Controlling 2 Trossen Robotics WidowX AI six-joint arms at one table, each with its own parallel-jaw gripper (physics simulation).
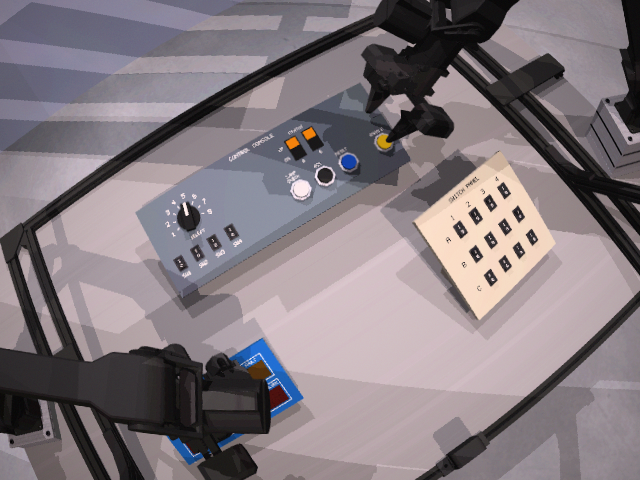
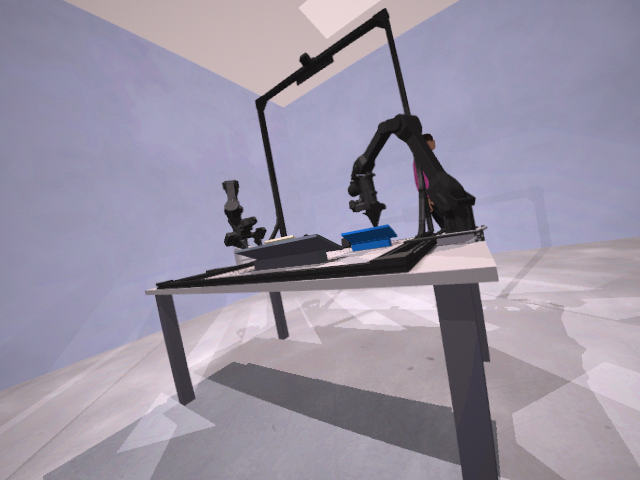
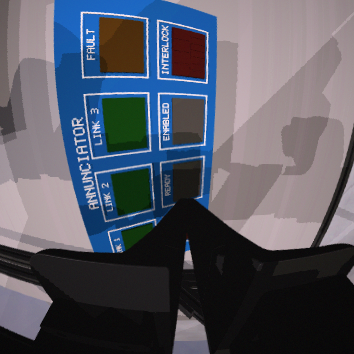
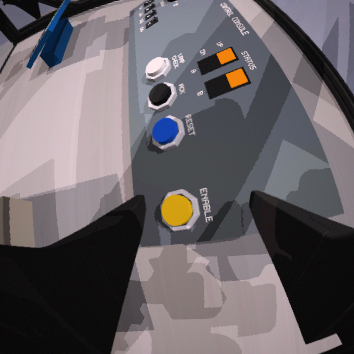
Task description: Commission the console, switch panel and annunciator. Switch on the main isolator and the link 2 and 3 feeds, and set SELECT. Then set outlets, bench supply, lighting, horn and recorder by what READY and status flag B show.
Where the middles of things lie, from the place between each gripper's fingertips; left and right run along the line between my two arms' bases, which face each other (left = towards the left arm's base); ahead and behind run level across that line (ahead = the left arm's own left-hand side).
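Scene:
My right hand is 2 cm above the yellow ENABLE button (image 4: 176, 209) and 1 cm past it. I see that the button is 2 cm below my left hand, 30 cm ahead of it and 40 cm to the right of it. By its middle, the yellow ENABLE button is nearer to my right hand than to my left hand.

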